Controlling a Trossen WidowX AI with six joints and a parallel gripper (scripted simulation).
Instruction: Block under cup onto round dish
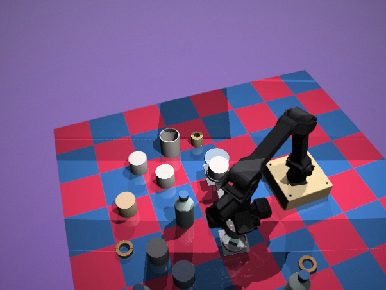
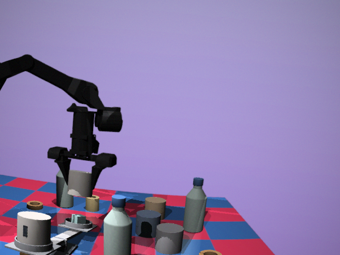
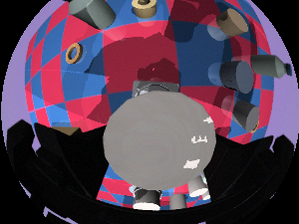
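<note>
Now: the pale blue round dish 390 mm to the right of my gripper tip, 130 mm below it and 20 mm behind it. The rest, counted from my gripper tip: grey balance (140 mm to the right, 100 mm below).
</note>
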